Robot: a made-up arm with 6 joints. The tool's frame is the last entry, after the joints. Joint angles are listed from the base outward. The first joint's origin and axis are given. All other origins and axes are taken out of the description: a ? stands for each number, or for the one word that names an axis. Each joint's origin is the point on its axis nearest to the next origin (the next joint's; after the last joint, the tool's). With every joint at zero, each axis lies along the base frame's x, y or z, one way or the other. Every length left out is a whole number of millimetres.
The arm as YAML. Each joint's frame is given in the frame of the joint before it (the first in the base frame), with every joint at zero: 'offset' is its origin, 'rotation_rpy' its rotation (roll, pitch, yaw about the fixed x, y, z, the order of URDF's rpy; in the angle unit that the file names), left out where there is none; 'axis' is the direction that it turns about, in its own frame. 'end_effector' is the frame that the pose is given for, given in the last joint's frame.
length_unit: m
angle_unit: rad
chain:
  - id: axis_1
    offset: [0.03, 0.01, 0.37]
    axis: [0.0, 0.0, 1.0]
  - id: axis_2
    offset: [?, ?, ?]
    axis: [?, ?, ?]
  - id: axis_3
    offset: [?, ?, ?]
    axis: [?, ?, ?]
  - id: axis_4
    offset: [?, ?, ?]
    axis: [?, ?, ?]
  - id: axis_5
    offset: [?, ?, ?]
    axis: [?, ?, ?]
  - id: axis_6
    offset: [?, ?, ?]
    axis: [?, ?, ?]
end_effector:
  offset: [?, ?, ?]
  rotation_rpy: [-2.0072, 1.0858, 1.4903]
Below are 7 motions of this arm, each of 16 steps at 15 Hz.
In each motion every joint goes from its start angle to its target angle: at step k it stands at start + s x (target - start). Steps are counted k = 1, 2, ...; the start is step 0. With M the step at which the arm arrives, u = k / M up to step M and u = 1 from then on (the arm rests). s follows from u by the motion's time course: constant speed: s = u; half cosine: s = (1 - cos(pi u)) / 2; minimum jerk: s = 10 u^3 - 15 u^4 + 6 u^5.
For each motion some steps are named. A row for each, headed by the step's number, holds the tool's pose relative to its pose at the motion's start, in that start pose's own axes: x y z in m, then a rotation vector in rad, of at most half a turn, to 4 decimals.
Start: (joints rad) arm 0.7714 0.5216 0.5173 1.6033 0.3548 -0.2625
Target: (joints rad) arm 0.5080 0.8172 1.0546 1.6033 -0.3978 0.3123
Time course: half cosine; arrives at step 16
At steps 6, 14, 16:
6: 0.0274 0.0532 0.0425 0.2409 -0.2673 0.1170
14: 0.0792 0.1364 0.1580 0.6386 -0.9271 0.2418
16: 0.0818 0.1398 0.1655 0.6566 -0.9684 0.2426

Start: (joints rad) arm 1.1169 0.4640 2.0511 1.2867 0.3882 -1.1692
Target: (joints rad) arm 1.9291 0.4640 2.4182 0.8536 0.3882 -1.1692
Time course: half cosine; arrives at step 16
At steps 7, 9, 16:
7: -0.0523 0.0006 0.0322 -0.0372 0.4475 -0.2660
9: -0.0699 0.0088 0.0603 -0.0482 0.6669 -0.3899
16: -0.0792 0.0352 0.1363 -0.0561 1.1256 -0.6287

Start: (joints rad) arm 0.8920 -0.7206 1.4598 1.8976 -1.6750 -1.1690
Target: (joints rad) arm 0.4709 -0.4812 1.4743 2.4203 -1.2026 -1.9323
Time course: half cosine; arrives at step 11
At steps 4, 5, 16:
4: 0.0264 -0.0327 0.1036 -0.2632 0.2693 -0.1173
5: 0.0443 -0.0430 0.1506 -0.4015 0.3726 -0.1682
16: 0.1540 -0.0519 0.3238 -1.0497 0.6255 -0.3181

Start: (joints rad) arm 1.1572 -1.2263 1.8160 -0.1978 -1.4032 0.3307
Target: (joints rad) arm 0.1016 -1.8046 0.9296 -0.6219 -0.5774 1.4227
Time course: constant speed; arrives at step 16
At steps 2, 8, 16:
2: 0.0122 -0.0959 -0.0707 -0.0745 -0.0574 0.2372
8: 0.1548 -0.3608 -0.2556 -0.2976 -0.1919 0.8995
16: 0.5246 -0.5787 -0.3938 -0.5708 -0.2639 1.6713

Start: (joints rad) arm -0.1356 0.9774 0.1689 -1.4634 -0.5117 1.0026
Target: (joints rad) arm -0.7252 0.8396 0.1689 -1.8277 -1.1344 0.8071
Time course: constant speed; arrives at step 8
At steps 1, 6, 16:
1: -0.0314 0.0010 0.0275 -0.0629 0.0449 -0.0942
6: -0.1621 0.0143 0.1994 -0.4649 0.2592 -0.4429
16: -0.1979 0.0223 0.2822 -0.6545 0.3329 -0.5149

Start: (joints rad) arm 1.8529 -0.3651 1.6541 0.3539 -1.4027 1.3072
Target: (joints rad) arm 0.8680 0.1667 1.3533 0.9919 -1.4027 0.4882
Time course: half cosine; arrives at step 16
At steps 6, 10, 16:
6: -0.0758 -0.0495 -0.1415 0.2180 -0.4141 -0.1180
10: -0.0406 -0.0587 -0.3156 0.6510 -0.8516 -0.2154
16: 0.0729 -0.0173 -0.3975 1.0804 -1.1300 -0.2134

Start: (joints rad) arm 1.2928 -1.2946 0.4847 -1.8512 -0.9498 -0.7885
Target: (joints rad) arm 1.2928 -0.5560 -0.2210 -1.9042 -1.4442 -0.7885
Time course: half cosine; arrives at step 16
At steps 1, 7, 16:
1: -0.0092 0.0003 0.0016 0.0034 0.0102 -0.0079
7: -0.3401 0.0624 0.1468 0.1204 0.3983 -0.3706
16: -0.5535 0.2859 0.5442 0.1620 0.8718 -1.0370

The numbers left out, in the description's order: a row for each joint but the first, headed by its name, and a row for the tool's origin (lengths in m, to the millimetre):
axis_2: xyz 0.0 -0.05 0.0, axis 0.0 1.0 0.0
axis_3: xyz -0.01 0.0 0.29, axis 0.0 -1.0 0.0
axis_4: xyz 0.61 0.0 0.01, axis -1.0 0.0 0.0
axis_5: xyz 0.0 -0.11 -0.01, axis 0.0 -1.0 0.0
axis_6: xyz 0.01 0.0 -0.02, axis -1.0 0.0 0.0
tool: xyz 0.0 0.01 0.01

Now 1 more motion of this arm.
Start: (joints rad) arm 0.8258 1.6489 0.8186 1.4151 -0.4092 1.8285
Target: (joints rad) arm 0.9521 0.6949 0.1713 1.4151 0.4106 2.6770
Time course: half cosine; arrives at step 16
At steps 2, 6, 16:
2: 0.0132 0.0016 0.0110 0.0366 -0.0152 0.0292
6: 0.0988 0.0053 0.0955 0.2933 -0.1585 0.2312
16: 0.2403 -0.0447 0.3386 0.8789 -0.7830 0.6535

